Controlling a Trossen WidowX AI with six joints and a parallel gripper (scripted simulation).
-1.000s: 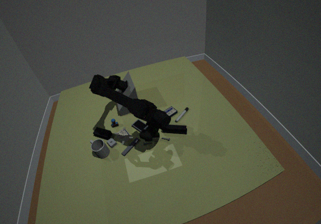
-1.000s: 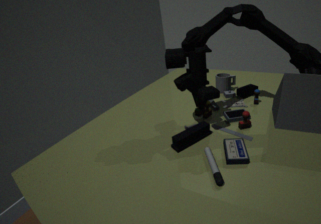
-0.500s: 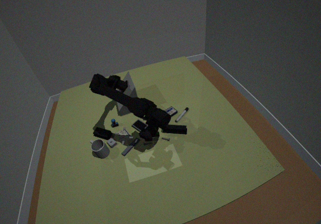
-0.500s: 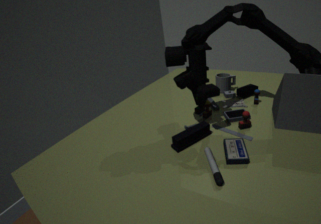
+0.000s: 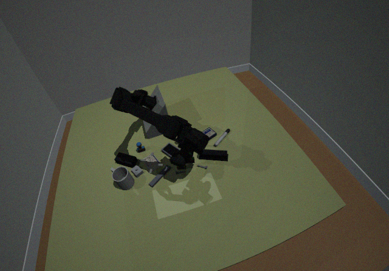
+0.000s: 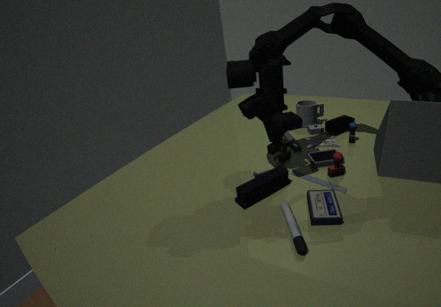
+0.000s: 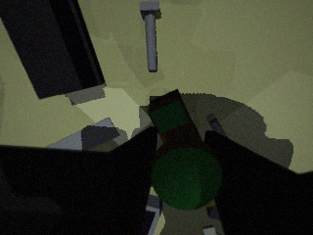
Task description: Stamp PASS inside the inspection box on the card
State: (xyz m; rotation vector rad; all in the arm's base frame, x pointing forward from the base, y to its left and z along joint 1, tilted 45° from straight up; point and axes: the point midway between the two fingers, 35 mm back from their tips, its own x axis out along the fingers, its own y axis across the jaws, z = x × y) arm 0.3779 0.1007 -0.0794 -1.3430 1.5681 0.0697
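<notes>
Now: the dark ink pad 12 cm behind my gripper tip, 8 cm to the right of it and 7 cm below it. From my gripper tip the other things lie so: green-knobbed stamp (right at my gripper tip); black bar (12 cm to the left, 5 cm below, 3 cm behind); yellow-knobbed stamp (5 cm to the right, 5 cm below, 1 cm behind).
</notes>
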